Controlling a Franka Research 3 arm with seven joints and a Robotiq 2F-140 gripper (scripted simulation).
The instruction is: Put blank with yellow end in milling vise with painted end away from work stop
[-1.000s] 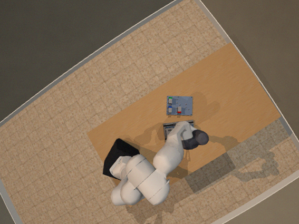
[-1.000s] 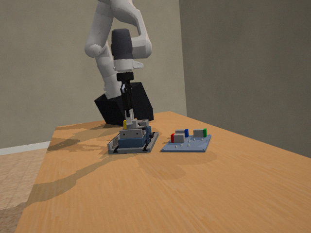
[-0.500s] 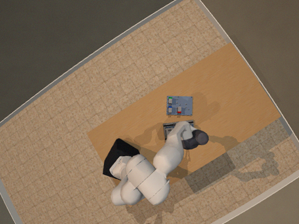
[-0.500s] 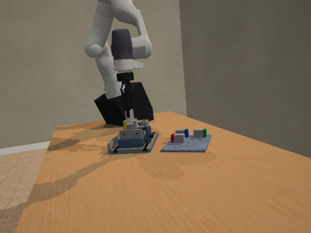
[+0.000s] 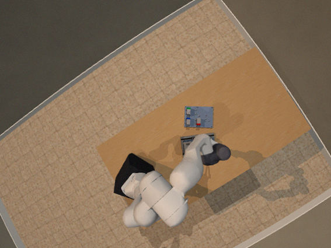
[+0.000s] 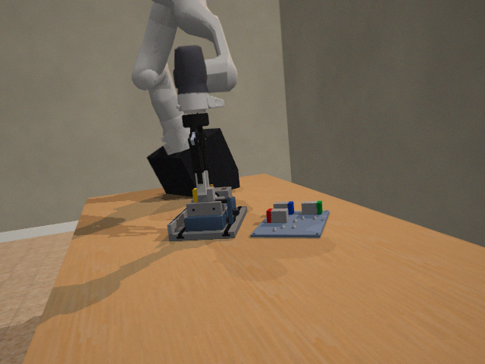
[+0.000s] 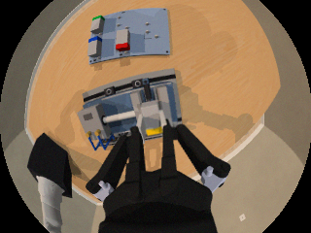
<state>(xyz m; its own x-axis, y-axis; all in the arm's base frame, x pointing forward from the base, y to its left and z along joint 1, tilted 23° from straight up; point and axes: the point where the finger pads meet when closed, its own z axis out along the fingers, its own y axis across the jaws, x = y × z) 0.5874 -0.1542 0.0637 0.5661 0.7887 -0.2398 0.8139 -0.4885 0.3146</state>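
Now: the yellow-ended blank 40 mm below my hand. From my hand the other things lie so: infeed plate 230 mm to the left, 140 mm below, 120 mm ahead; then red-ended blank 190 mm to the left, 120 mm below, 90 mm ahead; then blue-ended blank 260 mm to the left, 120 mm below, 20 mm ahead.
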